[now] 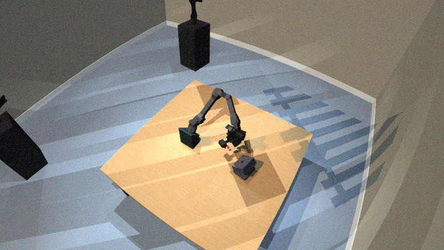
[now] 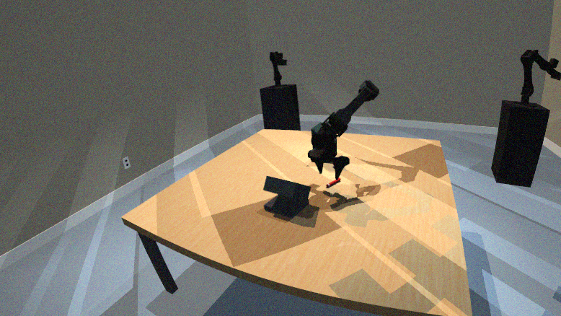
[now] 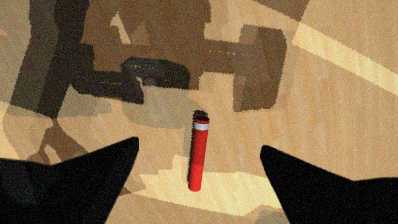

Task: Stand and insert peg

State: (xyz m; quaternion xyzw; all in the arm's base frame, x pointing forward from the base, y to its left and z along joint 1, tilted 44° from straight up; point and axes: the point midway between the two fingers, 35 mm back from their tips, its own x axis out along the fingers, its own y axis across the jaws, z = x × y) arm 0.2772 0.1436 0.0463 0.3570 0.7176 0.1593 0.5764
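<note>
Right now my gripper tip is 4 cm above the red peg and 1 cm past it. The rest, counted from my gripper tip: grey sloped panel 19 cm ahead, 8 cm to the right, 2 cm above; then dark panel base 20 cm ahead, 8 cm to the right, 4 cm below.
</note>
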